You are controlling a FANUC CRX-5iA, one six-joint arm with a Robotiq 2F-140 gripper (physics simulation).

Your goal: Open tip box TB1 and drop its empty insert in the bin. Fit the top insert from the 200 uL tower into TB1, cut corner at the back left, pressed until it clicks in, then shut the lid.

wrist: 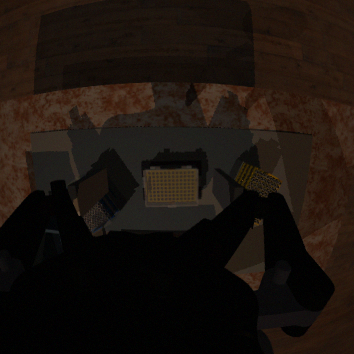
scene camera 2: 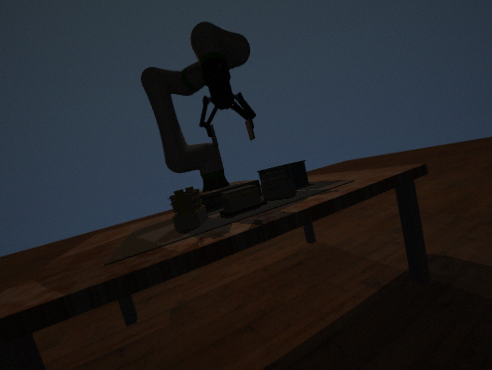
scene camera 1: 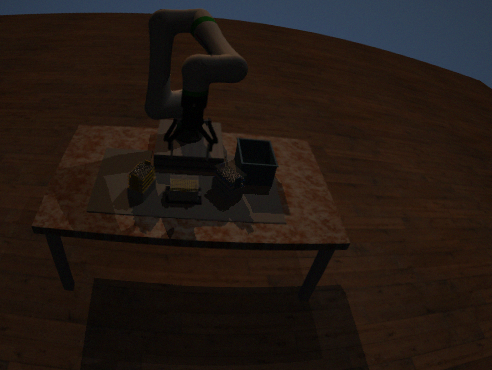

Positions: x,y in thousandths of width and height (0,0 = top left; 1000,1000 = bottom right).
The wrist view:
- my gripper: 451,507
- clear lid: 484,530
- grey mat: 182,436
